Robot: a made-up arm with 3 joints.
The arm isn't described. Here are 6 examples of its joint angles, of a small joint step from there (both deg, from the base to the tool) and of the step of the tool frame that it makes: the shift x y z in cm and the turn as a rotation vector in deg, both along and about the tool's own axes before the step.
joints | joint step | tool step
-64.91 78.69 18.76 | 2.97 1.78 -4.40 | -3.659 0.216 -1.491 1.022 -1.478 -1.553
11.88 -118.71 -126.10 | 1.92 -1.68 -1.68 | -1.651 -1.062 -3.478 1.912 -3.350 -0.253
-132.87 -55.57 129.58 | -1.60 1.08 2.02 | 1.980 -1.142 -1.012 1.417 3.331 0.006
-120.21 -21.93 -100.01 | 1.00 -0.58 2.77 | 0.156 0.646 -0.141 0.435 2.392 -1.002
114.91 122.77 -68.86 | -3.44 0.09 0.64 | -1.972 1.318 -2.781 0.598 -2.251 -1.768
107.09 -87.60 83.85 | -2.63 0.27 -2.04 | 0.448 -0.148 -1.762 0.253 0.587 -0.149
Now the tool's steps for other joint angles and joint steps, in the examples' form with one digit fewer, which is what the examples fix.
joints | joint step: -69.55 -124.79 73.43 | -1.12 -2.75 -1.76
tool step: 0.98 1.22 1.32 -2.43 -0.86 1.46
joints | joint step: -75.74 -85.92 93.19 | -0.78 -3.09 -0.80
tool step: 0.03 1.42 2.18 -3.08 -0.02 -0.18
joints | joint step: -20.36 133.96 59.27 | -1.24 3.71 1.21
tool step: -0.46 -0.73 -2.75 3.66 0.35 -1.09
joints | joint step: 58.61 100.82 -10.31 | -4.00 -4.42 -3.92
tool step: 3.29 -0.61 -3.60 1.53 -7.87 4.19
